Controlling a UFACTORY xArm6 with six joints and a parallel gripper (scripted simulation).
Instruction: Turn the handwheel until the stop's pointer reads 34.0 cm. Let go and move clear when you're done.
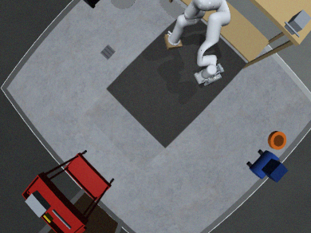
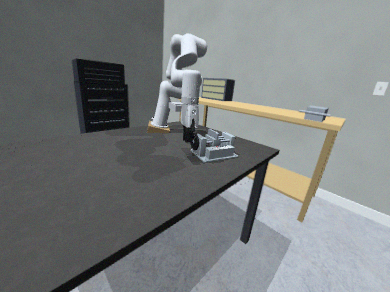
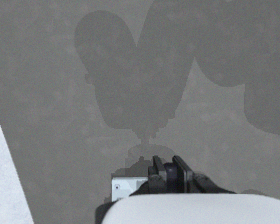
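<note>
My gripper is now 13 cm to the right of the sliding stop, 6 cm short of it and 1 cm above it. From my hand the other things lie so: upright knob: 1 cm to the left; handwheel: 2 cm to the left, 1 cm below, 1 cm ahead.
</note>
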